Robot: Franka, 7 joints.
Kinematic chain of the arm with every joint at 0, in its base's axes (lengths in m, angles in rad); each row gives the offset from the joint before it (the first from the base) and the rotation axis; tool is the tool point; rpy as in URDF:
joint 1: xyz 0 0 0.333 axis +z
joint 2: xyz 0 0 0 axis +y
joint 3: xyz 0 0 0.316 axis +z
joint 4: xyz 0.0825 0 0 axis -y
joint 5: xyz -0.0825 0 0.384 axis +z
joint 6: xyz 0 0 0 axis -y
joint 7: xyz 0.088 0 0 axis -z
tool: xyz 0 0 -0.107 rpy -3.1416 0 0
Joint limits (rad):
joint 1: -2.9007..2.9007
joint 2: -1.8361..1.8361
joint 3: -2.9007..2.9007
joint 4: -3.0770..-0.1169
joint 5: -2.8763..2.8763
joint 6: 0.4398..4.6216
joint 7: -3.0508..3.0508
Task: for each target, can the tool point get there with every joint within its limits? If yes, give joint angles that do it. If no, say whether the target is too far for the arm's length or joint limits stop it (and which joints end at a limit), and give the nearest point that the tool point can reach.
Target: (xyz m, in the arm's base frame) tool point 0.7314 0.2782 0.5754
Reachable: yes | joints 0.2961 0.9732 0.5490 -0.3841 2.0932 3.1795 -1.5220
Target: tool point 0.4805 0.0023 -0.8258
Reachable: no: too far | nearest point 0.3865 0.0018 -0.3507 | short by 0.484 m
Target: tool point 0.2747 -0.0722 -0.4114
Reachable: no: joint limits stop it (at a limit: joint 2) | nearest point 0.2746 -0.0722 -0.3608 | short by 0.051 m
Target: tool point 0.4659 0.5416 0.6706
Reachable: yes | joints 0.2369 1.4149 2.2601 -1.0313 1.8186 3.0678 1.2366
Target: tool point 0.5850 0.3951 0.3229
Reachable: yes | joints 1.2286 0.7948 -0.9482 -1.6528 -1.1287 3.2025 -0.0441
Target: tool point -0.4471 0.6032 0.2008
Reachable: yes | joints -1.7136 -1.4428 -1.8642 -1.3030 2.0682 2.7700 1.8003
